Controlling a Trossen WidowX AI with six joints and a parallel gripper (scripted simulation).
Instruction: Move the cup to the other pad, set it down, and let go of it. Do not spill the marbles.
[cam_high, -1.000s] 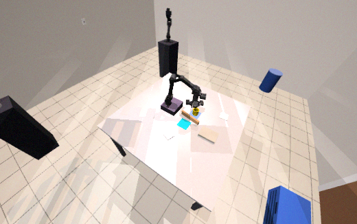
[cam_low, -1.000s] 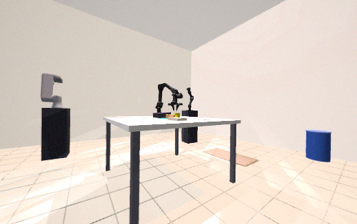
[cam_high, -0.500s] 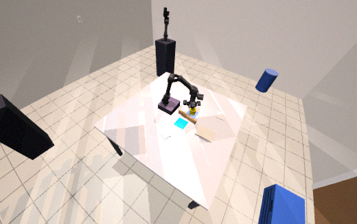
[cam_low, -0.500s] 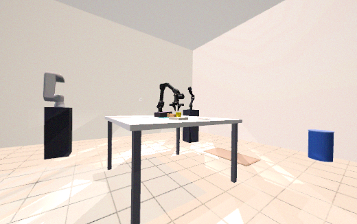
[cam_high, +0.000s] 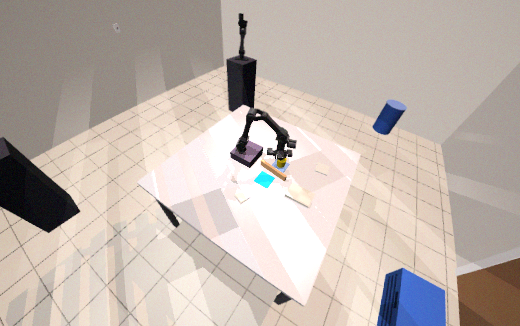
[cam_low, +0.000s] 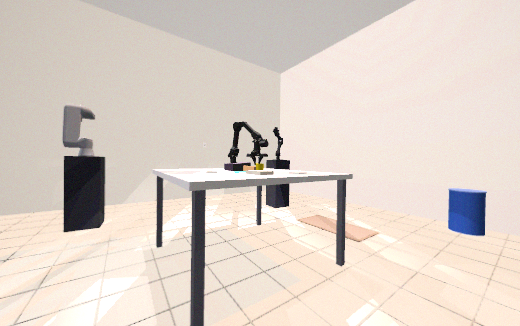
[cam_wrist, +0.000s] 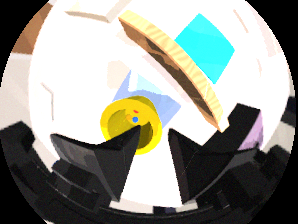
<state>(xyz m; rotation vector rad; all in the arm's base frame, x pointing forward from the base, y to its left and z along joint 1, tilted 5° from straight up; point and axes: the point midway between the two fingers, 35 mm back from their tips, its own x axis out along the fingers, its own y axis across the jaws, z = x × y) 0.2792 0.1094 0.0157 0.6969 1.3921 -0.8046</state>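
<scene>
The yellow cup lies 2 cm ahead of my gripper tip, 1 cm to the left of it and 2 cm below it. The rest, counted from my gripper tip: tan flat block: 28 cm ahead, 14 cm to the right, 5 cm below; cyan pad: 1 cm ahead, 18 cm to the right, 7 cm below; tan patch: 2 cm behind, 40 cm to the right, 5 cm below.
</scene>
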